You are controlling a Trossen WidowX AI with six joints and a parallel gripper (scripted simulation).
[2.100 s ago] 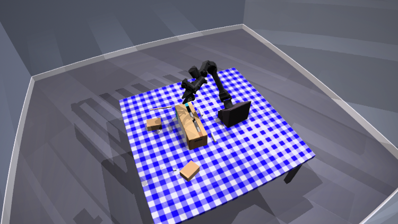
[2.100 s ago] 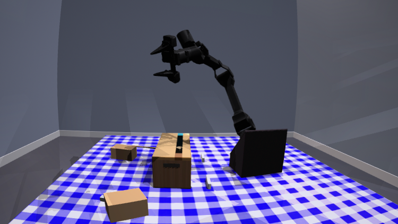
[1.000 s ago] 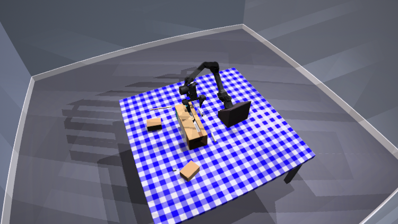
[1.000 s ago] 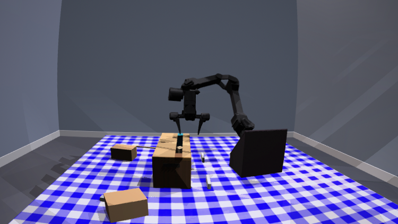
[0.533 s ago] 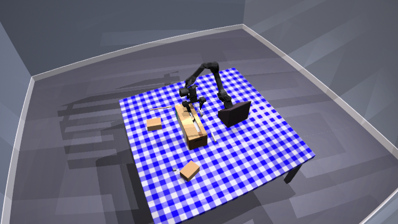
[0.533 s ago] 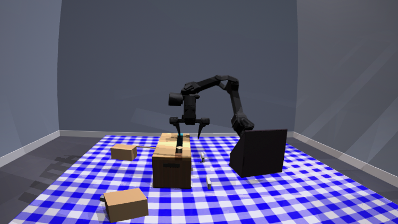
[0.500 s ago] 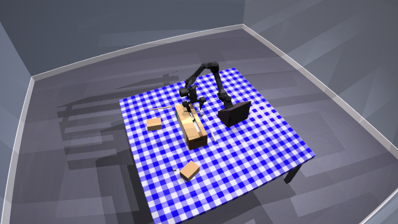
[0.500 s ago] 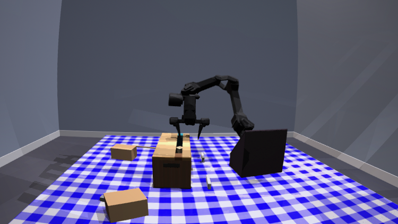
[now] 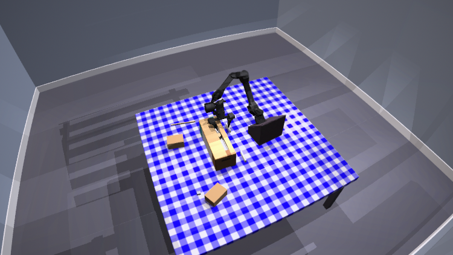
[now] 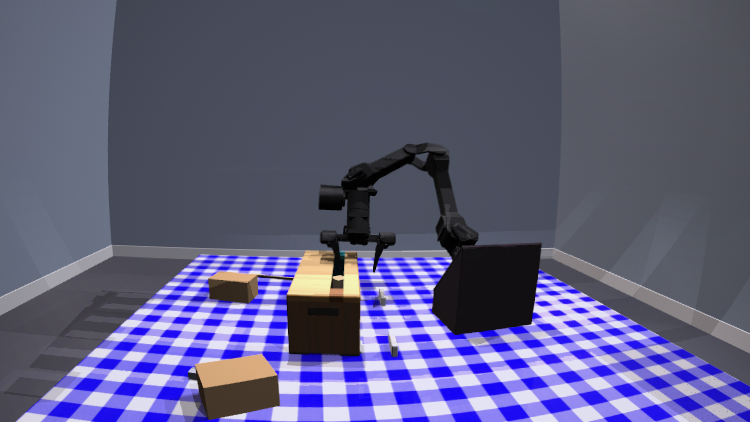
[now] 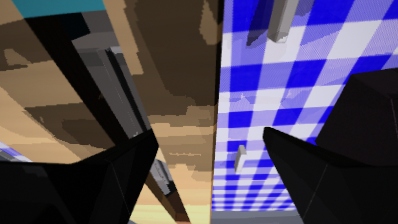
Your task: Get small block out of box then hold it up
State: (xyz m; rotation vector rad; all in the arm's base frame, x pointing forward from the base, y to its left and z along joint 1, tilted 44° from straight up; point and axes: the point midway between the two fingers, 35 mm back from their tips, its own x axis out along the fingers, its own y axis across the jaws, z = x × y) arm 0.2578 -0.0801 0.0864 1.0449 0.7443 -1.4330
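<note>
The small tan block lies 5 cm ahead of my gripper tip, 3 cm to the left of it and 2 cm below it. From my gripper tip the other things lie so: thin stick (31 cm to the right, 19 cm ahead, 10 cm below); then long cardboard box (6 cm to the left, 4 cm below, 4 cm ahead).
</note>
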